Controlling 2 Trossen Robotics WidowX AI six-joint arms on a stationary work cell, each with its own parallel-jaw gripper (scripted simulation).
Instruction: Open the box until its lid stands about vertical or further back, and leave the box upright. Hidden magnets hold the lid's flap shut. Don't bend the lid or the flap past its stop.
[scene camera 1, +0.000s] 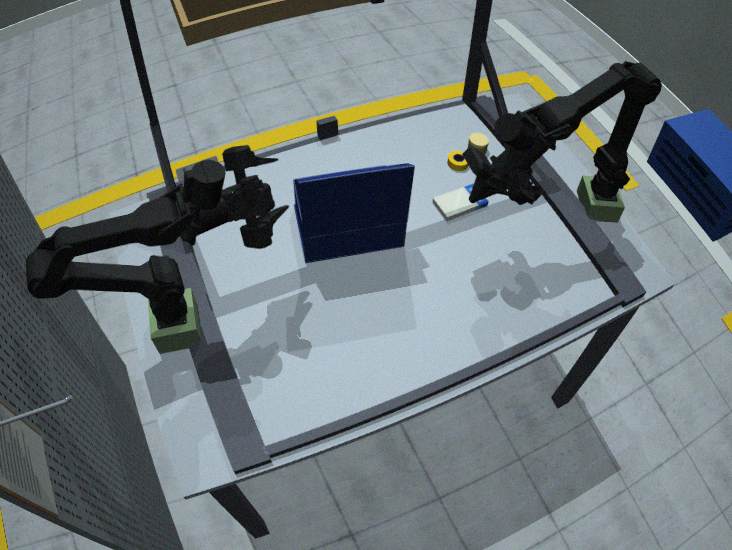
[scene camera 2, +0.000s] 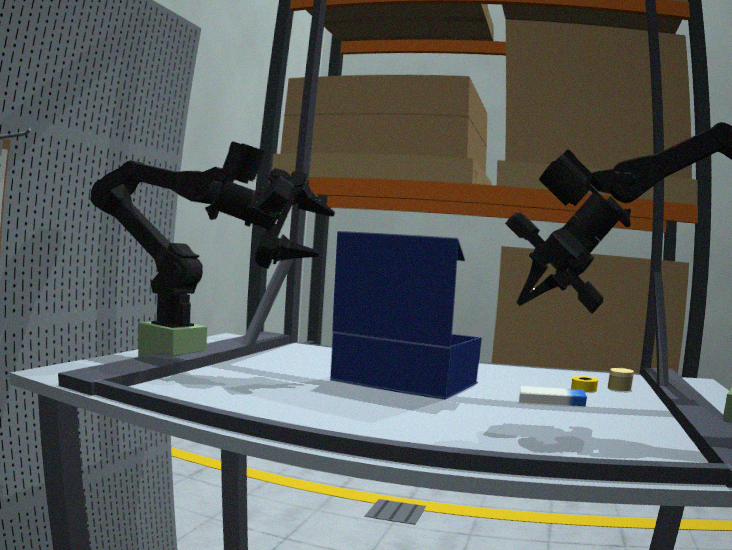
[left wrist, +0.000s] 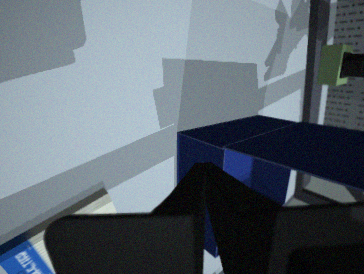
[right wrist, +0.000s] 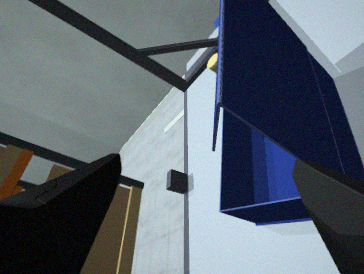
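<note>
Scene camera 2 gives me a box (scene camera 2: 417, 369), along with my left gripper (scene camera 2: 518, 304) and my right gripper (scene camera 2: 326, 234). The same things are there in another view: my right gripper (scene camera 1: 282, 182), my left gripper (scene camera 1: 470, 201) and the box (scene camera 1: 338, 245). From the left wrist I see my left gripper (left wrist: 203, 170) as well as the box (left wrist: 203, 144). And from the right wrist, the box (right wrist: 254, 170) is visible together with my right gripper (right wrist: 207, 164).
</note>
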